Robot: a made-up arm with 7 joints.
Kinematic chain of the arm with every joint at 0, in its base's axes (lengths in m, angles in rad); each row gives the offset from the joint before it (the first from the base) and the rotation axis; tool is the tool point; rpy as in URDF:
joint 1: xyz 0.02 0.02 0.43 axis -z
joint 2: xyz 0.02 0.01 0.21 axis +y
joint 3: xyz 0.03 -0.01 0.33 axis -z
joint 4: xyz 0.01 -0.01 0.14 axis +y
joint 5: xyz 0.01 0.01 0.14 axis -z
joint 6: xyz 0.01 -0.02 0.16 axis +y
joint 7: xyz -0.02 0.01 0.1 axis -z
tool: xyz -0.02 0 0 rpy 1.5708 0 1.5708
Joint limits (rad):
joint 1: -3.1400..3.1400
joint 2: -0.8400..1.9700
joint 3: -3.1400..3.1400
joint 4: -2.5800..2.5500
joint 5: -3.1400..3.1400
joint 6: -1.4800..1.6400
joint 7: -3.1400..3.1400
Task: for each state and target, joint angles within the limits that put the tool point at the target. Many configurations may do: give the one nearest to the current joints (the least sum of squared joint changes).
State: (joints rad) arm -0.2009 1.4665 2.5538 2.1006 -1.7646 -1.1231 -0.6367
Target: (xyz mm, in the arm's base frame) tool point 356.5 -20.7 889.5
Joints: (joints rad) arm -0.1665 1.5629 2.4925 1.9663 -1.7313 -1.1227 -0.6312
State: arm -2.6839 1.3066 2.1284 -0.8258 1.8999 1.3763 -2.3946
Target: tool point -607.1 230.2 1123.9
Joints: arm -2.5607 0.8860 2.0563 -0.3549 1.7803 1.1110 -2.3727
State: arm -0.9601 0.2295 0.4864 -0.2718 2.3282 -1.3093 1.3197
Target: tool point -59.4 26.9 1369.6
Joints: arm -1.0537 0.0660 0.1101 -0.8109 2.3716 -1.4800 1.2506
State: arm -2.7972 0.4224 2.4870 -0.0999 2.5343 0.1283 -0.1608
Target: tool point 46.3 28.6 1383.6
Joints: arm -2.6681 0.4099 3.1400 0.9995 2.6881 0.0755 -0.0162
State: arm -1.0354 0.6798 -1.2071 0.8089 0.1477 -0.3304 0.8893
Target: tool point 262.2 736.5 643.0
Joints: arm -0.8340 1.2114 -0.9445 1.2386 0.1270 -0.2723 0.8975
